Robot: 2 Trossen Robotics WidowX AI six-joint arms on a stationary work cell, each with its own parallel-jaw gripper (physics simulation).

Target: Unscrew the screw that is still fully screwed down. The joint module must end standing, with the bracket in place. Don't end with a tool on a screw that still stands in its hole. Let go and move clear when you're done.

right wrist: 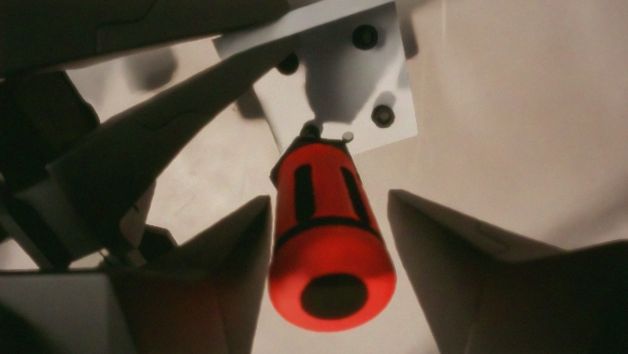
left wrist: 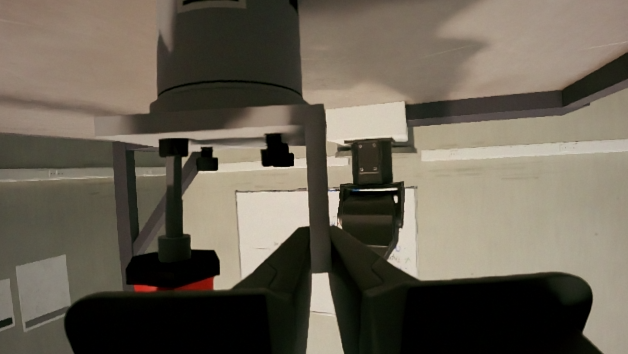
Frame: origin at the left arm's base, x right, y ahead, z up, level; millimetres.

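Seen in the pictures: left gripper, fingertip midpoint: (right wrist: 291,22) (left wrist: 318,237); right gripper, fingertip midpoint: (right wrist: 329,204) (left wrist: 167,297); right arm's base, link origin: (left wrist: 370,140).
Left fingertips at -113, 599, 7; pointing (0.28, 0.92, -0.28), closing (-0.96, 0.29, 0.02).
Pixels of each thing's top centre, then the offset from my left fingertips to it, as dx, dy, dz.
- joint module, top centre: (left wrist: 234,136) +34, +1, -41
- red screwdriver, top centre: (right wrist: 336,291) +47, -23, +61
- second screw, top centre: (left wrist: 275,166) (right wrist: 286,64) +11, -11, -27
- white block, top centre: (left wrist: 370,140) +5, +325, -64
The joint module (left wrist: 227,55) carries the bracket (left wrist: 205,122) (right wrist: 402,107); the left wrist view shows them upside down. My left gripper (left wrist: 318,237) is shut on the bracket's flange. The red screwdriver (left wrist: 173,285) (right wrist: 330,240) stands with its tip at one screw (left wrist: 173,147) (right wrist: 311,131), whose head sits close to the plate. A second screw (left wrist: 277,150) stands out with thread showing, and another screw (left wrist: 207,160) also stands proud. In the right wrist view three more heads show at the plate. My right gripper (right wrist: 329,204) is open, its fingers on either side of the handle, apart from it.
The left gripper's dark fingers and arm cross the upper left of the right wrist view, close to the right gripper's left finger. A black arm part (left wrist: 370,215) on a white block (left wrist: 367,121) stands behind the bracket. A dark frame edge (left wrist: 485,107) borders the table.
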